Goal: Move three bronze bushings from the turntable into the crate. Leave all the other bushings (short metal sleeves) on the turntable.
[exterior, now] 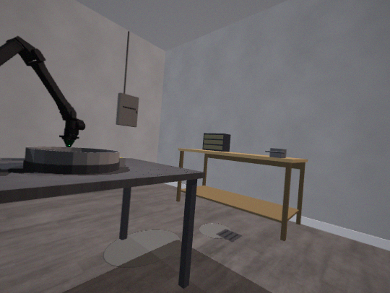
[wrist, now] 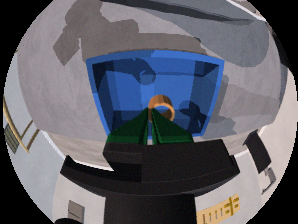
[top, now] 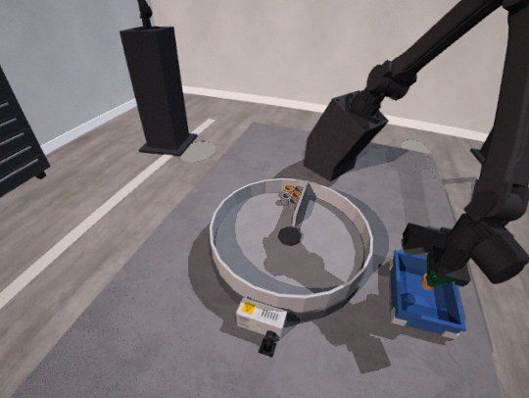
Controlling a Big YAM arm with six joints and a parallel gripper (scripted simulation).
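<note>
Right now my hand is 10 mm past the blue crate and 50 mm above it. From my hand the other things lie so: round turntable 100 mm behind, 340 mm to the right, 30 mm below.
</note>
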